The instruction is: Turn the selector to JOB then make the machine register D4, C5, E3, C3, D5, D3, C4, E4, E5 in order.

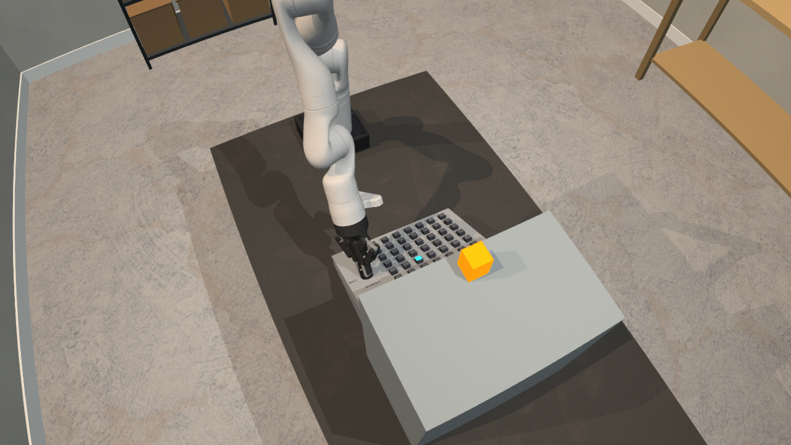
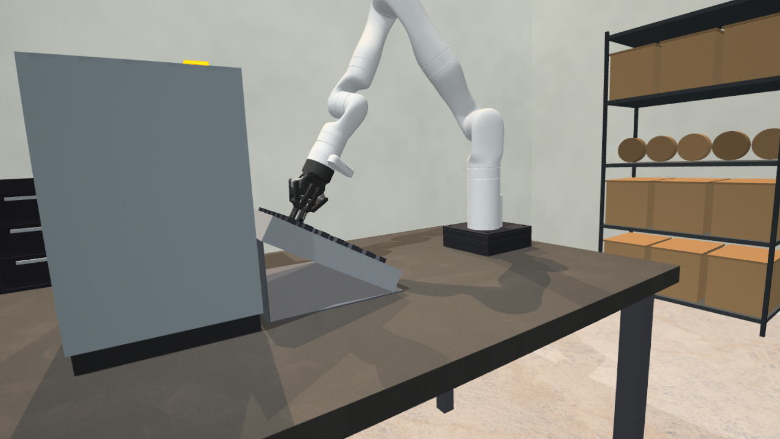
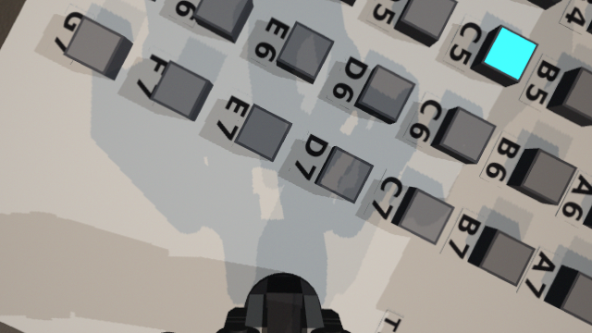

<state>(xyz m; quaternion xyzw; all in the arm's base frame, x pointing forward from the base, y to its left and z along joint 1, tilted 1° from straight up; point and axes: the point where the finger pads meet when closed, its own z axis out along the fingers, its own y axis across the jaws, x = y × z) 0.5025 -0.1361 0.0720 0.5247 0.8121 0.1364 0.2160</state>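
My gripper is now 10 mm short of the selector knob and 10 mm above it. From my hand the other things lie so: key D1: 10 mm ahead, 260 mm to the left, 20 mm below; then key E2: 20 mm behind, 230 mm to the left, 40 mm below; then sloped keypad panel: 30 mm ahead, 110 mm to the left, 60 mm below.
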